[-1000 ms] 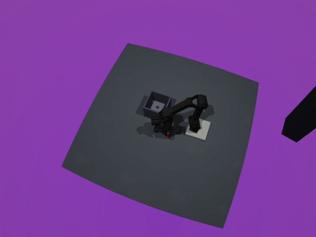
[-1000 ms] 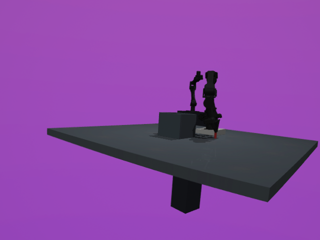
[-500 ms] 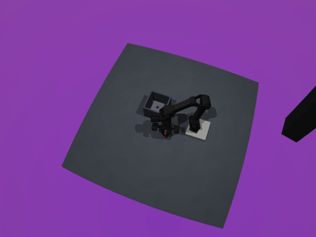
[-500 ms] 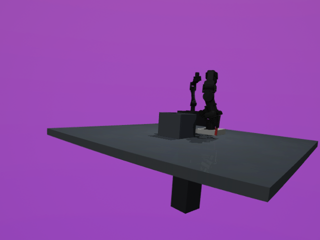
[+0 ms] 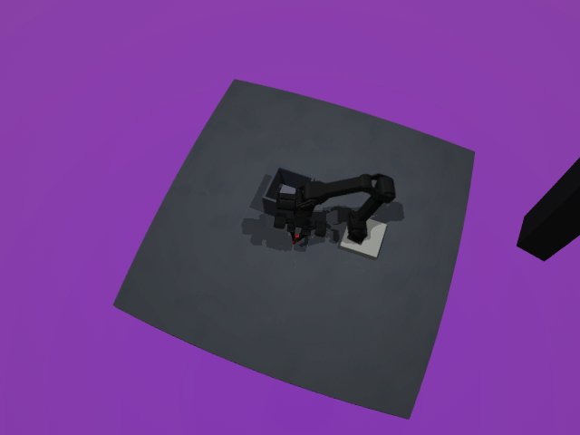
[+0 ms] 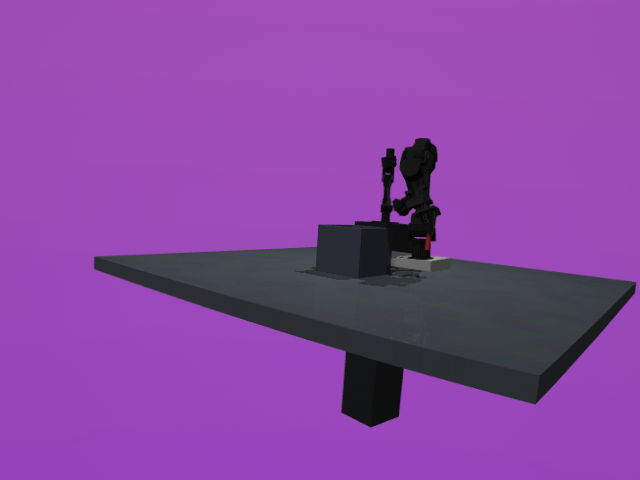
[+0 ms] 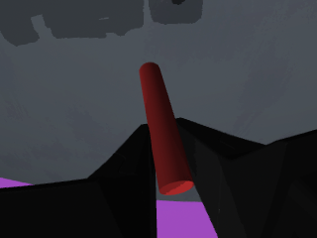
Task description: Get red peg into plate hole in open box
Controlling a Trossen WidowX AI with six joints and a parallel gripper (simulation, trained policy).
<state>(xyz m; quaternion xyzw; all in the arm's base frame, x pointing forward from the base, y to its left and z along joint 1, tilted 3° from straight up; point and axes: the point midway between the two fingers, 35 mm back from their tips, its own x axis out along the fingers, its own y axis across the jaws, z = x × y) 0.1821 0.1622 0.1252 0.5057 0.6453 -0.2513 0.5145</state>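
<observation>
My gripper tip is now 18 cm to the left of the grey plate, 13 cm short of it and 8 cm above it. Also, from my gripper tip: red peg 1 cm to the right.
</observation>
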